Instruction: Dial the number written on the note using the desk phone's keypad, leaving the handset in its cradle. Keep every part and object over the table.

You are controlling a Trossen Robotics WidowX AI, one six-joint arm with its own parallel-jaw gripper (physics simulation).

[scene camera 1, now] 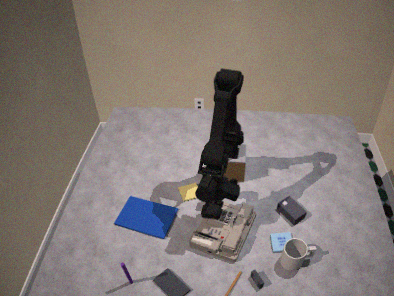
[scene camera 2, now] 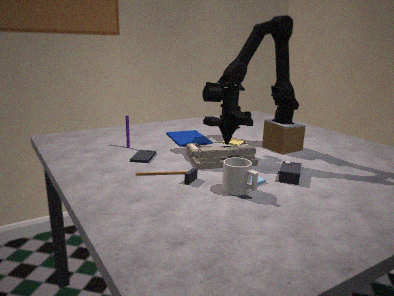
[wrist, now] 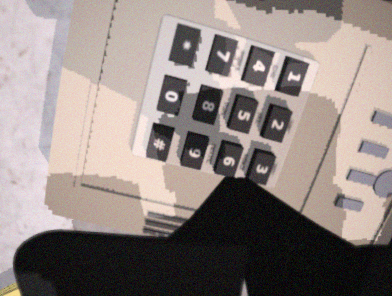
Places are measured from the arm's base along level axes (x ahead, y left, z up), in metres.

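Pixels of known places: gripper, fingertip midpoint: (scene camera 2: 226, 144) (wrist: 234, 188); arm's base, link origin: (scene camera 1: 230, 152) (scene camera 2: 283, 122).
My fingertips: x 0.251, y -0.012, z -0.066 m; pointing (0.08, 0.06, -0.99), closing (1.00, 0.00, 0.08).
Note:
Ahead of a thing's pixels: the offset from my fingertips to its top centre.
The beige desk phone @(dx +0.045, dy +0.036, dz -0.001 m) (scene camera 1: 216, 231) (scene camera 2: 220, 155) (wrist: 75, 115) lies on the table, its handset @(dx +0.052, dy +0.087, dz +0.017 m) (scene camera 1: 243, 227) along one side in the cradle. In the wrist view the keypad @(dx -0.003, dy +0.026, dz -0.013 m) (wrist: 150, 90) shows dark keys with white marks. My gripper (scene camera 2: 227, 143) (wrist: 234, 188) is shut and empty, pointing down over the phone. In the wrist view its tips overlap the lower edges of the 6 key @(dx +0.000, dy +0.006, dz -0.013 m) (wrist: 228, 159) and the 3 key @(dx +0.014, dy +0.003, dz -0.013 m) (wrist: 261, 167); whether they touch is unclear. A light-blue note @(dx +0.069, dy +0.247, dz -0.033 m) (scene camera 1: 281, 242) (scene camera 2: 259, 180) has blurred writing. A yellow note @(dx -0.112, dy -0.126, dz -0.032 m) (scene camera 1: 189, 192) (scene camera 2: 236, 142) lies behind the phone.
A mug @(dx +0.137, dy +0.302, dz +0.043 m) (scene camera 1: 292, 256) (scene camera 2: 236, 177) stands beside the blue note. Nearby are a black box @(dx -0.070, dy +0.275, dz -0.002 m) (scene camera 1: 291, 210) (scene camera 2: 290, 173), a small dark block @(dx +0.232, dy +0.176, dz -0.009 m) (scene camera 1: 257, 279) (scene camera 2: 190, 176) and a pencil @(dx +0.289, dy +0.090, dz -0.036 m) (scene camera 1: 233, 284) (scene camera 2: 162, 173). A blue folder @(dx +0.037, dy -0.261, dz -0.035 m) (scene camera 1: 146, 217) (scene camera 2: 188, 138), dark pad @(dx +0.295, dy -0.094, dz -0.034 m) (scene camera 1: 171, 283) (scene camera 2: 143, 156) and upright purple pen @(dx +0.314, dy -0.229, dz +0.087 m) (scene camera 1: 127, 273) (scene camera 2: 127, 132) stand apart.

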